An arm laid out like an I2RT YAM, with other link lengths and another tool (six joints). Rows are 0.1 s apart.
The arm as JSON. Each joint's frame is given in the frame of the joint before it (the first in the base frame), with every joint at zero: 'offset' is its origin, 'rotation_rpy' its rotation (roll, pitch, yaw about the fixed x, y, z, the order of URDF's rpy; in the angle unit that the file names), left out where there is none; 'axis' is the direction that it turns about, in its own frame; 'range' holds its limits. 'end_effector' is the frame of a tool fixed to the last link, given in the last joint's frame.
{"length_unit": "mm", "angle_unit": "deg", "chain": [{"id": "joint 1", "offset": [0.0, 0.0, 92.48], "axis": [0.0, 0.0, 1.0], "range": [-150.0, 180.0]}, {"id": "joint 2", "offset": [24.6, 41.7, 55.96], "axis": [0.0, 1.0, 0.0], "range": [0.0, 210.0]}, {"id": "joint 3", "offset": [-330.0, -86.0, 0.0], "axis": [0.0, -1.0, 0.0], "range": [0.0, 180.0]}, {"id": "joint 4", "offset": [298.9, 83.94, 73.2], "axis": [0.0, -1.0, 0.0], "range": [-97.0, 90.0]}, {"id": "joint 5", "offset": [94.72, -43.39, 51.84], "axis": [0.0, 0.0, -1.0], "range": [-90.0, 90.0]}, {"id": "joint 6", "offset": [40.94, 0.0, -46.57], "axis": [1.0, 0.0, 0.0], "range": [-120.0, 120.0]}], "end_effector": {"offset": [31.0, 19.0, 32.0], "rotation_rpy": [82.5, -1.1, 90.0]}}
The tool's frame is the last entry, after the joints.
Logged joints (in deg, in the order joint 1, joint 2, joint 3, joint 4, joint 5, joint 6), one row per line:
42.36 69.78 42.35 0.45 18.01 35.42
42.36 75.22 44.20 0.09 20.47 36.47
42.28 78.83 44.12 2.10 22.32 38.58
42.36 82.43 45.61 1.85 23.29 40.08
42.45 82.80 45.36 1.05 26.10 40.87
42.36 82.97 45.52 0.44 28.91 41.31
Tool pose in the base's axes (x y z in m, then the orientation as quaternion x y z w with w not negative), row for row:
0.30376 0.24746 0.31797 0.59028 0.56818 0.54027 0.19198
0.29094 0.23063 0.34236 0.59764 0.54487 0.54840 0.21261
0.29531 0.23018 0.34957 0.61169 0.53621 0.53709 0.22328
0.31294 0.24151 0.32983 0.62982 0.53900 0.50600 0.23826
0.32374 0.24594 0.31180 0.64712 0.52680 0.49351 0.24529
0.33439 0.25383 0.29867 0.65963 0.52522 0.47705 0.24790
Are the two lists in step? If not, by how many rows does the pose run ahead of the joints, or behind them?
The pose runs 2 rows behind the joints: the pose in row i belongs to the joints in row i - 2.
